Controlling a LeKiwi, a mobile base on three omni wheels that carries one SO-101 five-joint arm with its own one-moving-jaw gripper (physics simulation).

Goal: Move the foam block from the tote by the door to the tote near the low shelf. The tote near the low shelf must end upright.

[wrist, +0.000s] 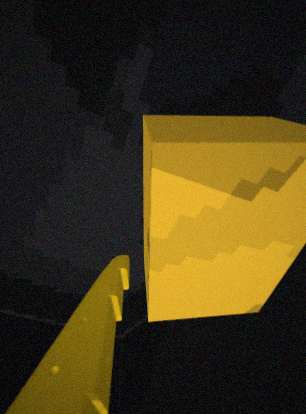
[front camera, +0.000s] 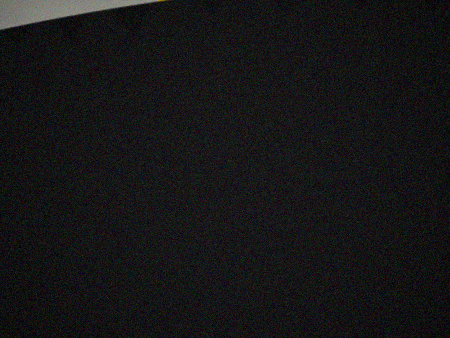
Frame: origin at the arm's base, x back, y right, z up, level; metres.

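Seen in the pictures: end effector, tool point: (wrist: 128, 267).
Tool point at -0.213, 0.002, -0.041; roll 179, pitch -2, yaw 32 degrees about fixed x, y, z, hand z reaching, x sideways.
A point is followed by its place in that frame, as x, y, z.
The yellow foam block (wrist: 215, 225) @(-0.197, 0.033, -0.042) stands large at the centre right of the wrist view, its right side cut off by the picture edge. Dark tote surfaces (wrist: 30, 335) @(-0.229, -0.150, -0.074) surround it; a black tote wall (front camera: 225, 175) @(-0.113, 0.003, -0.035) fills most of the front view. My gripper (wrist: 121, 264) is open: its one notched jaw shows at the lower left of the wrist view, and the other jaw is out of the picture. The jaw's tip is left of the block's lower left edge, with a dark gap between them. Nothing is held. The other tote does not show.
A pale grey surface (front camera: 45, 12) @(-3.009, -1.935, 1.808) shows beyond the black wall's top edge, at the upper left of the front view. A tiny yellow patch (front camera: 162, 0) touches the top border there, too small to identify. The tote's inner seams show faintly at the lower left of the wrist view.
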